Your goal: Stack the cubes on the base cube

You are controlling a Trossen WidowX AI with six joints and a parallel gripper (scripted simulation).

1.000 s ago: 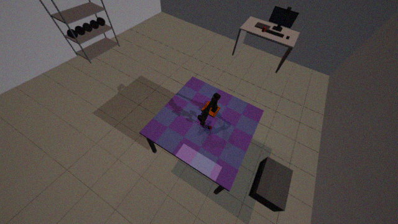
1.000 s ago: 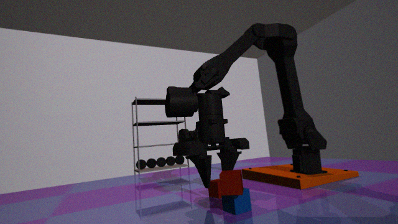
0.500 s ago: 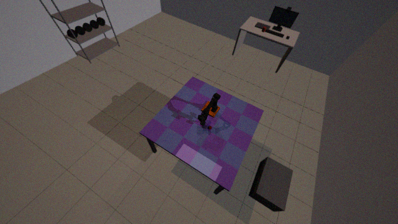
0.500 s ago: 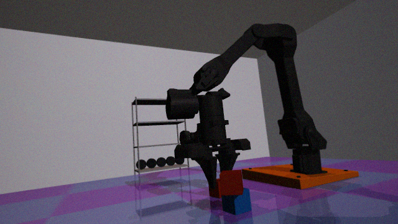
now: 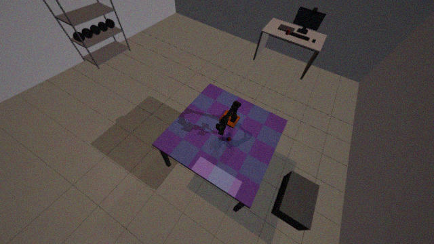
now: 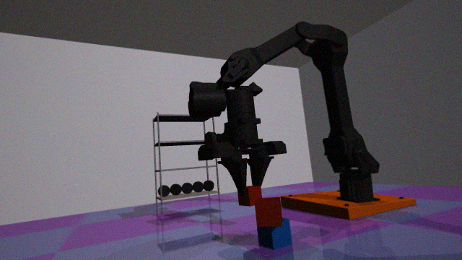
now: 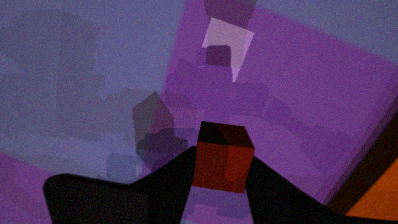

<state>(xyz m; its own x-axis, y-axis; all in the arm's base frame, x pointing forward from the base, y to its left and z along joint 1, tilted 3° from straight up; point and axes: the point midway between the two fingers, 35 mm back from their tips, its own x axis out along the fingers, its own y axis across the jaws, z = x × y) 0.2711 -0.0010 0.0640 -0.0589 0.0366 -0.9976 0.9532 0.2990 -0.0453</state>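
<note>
My gripper tip is now 10 mm short of the blue cube, 110 mm to the right of it and 40 mm above it.
</note>
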